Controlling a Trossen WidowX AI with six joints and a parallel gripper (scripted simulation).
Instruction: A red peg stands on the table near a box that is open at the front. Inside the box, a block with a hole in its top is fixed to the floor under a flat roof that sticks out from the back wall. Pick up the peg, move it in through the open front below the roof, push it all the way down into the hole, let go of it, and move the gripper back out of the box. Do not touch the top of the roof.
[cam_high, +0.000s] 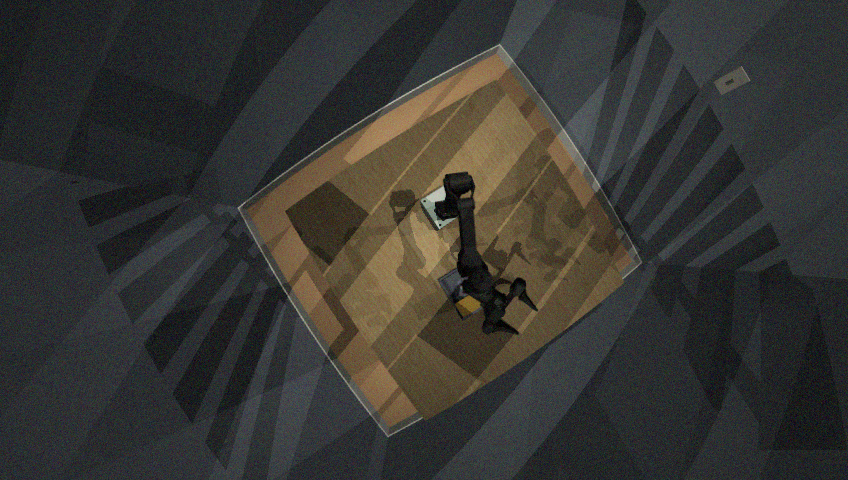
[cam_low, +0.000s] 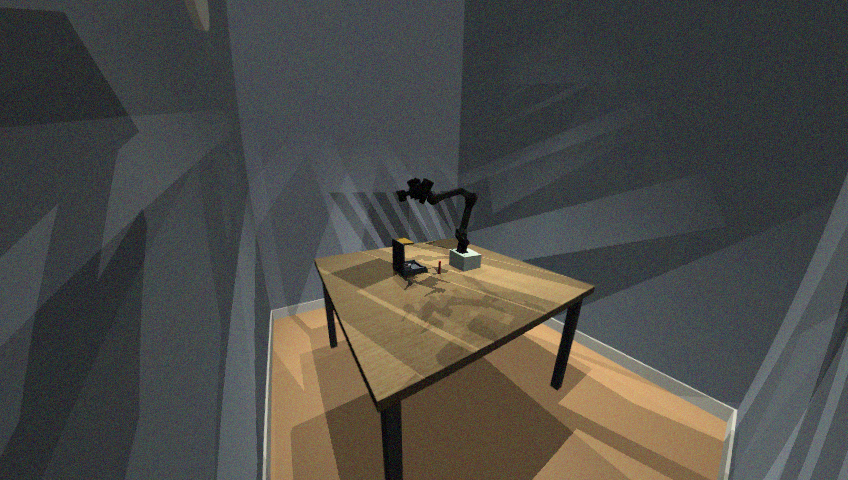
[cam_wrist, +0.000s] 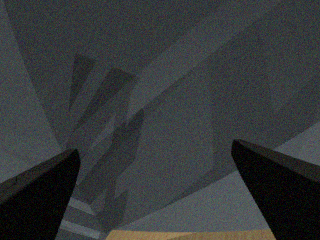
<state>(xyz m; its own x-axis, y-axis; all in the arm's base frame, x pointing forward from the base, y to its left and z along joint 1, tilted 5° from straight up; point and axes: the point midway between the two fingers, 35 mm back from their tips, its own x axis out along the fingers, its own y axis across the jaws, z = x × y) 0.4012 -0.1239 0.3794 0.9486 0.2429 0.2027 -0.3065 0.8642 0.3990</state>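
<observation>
My gripper tip is now 210 mm past the red peg, 90 mm to the right of it and 470 mm above it. The rest, counted from my gripper tip: yellow roof 60 mm behind, 80 mm to the right, 320 mm below.
</observation>
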